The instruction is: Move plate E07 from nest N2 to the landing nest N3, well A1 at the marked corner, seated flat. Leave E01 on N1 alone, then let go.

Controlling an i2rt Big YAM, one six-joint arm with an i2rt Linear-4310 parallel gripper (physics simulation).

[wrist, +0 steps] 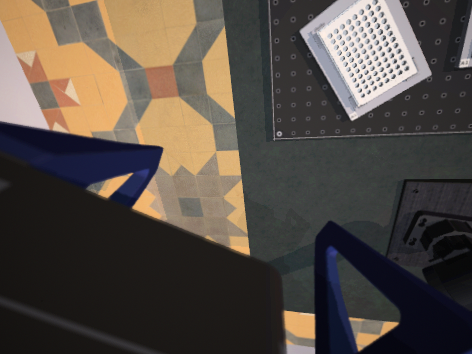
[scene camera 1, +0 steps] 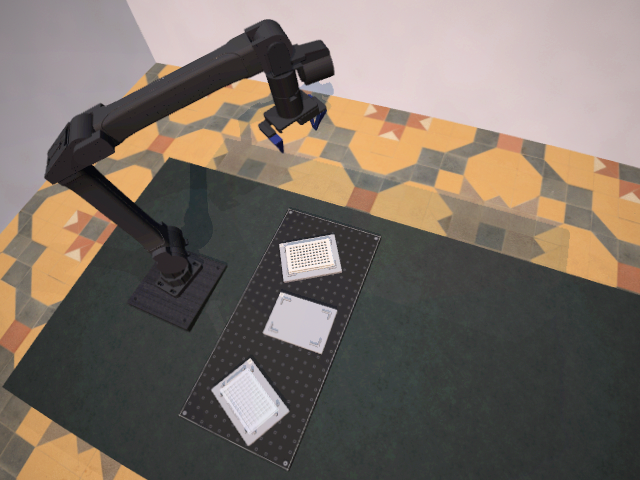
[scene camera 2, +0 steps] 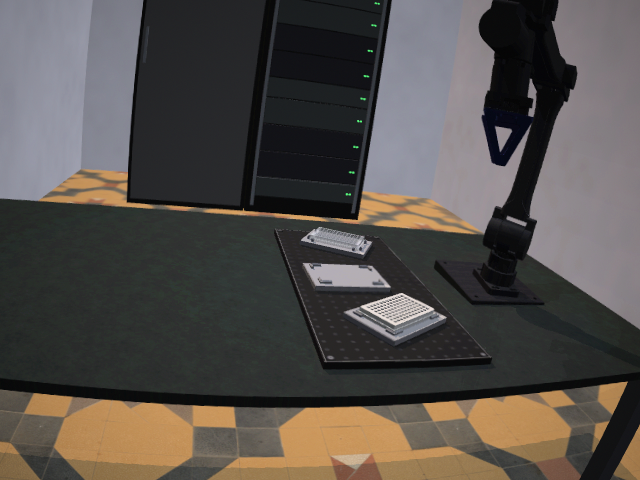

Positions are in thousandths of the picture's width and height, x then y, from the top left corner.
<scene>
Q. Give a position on a clear well plate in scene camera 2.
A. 505, 491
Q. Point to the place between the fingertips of the gripper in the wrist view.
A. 518, 552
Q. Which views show the gripper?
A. The wrist view, scene camera 1 and scene camera 2: all of them.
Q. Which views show the clear well plate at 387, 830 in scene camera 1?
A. Scene camera 1 and scene camera 2 only.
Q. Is the gripper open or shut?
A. Open.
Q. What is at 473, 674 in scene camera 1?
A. A nest with corner clips.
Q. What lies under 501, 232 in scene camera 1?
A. The gripper.
</scene>
